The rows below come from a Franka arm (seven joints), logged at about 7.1 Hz.
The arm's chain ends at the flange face. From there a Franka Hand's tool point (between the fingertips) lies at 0.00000 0.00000 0.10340 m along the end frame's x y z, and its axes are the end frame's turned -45 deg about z.
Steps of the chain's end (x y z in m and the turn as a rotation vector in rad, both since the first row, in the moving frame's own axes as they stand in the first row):
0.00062 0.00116 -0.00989 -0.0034 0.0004 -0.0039
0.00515 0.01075 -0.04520 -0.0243 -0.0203 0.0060
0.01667 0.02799 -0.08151 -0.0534 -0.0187 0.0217
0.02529 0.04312 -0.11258 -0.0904 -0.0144 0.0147
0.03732 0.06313 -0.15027 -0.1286 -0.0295 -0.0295
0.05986 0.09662 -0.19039 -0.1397 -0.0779 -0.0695
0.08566 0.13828 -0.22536 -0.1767 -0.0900 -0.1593
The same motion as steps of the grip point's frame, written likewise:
-0.00060 0.00154 -0.00989 -0.0027 -0.0021 -0.0039
-0.00722 0.01153 -0.04525 -0.0028 -0.0315 0.0060
-0.01330 0.03406 -0.08168 -0.0245 -0.0510 0.0217
-0.02030 0.05387 -0.11301 -0.0537 -0.0741 0.0147
-0.02967 0.07842 -0.15117 -0.0701 -0.1118 -0.0295
-0.04167 0.11570 -0.19171 -0.0437 -0.1539 -0.0695
-0.05600 0.16617 -0.22738 -0.0613 -0.1886 -0.1593

